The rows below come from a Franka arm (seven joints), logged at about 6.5 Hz.
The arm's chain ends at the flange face. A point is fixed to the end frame.
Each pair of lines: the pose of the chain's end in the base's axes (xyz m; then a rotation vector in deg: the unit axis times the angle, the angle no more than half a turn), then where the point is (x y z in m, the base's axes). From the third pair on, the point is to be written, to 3 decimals.
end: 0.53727, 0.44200, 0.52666, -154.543, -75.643, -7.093
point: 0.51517 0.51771 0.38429
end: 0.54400, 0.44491, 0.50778, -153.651, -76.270, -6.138
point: 0.51911 0.52089 0.36602
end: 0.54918, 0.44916, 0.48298, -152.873, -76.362, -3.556
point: 0.519 0.525 0.342
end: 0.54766, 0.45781, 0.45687, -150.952, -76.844, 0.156
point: 0.509 0.533 0.318
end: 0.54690, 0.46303, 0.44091, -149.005, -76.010, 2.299
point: 0.503 0.541 0.305
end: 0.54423, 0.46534, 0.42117, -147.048, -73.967, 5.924
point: 0.493 0.547 0.290
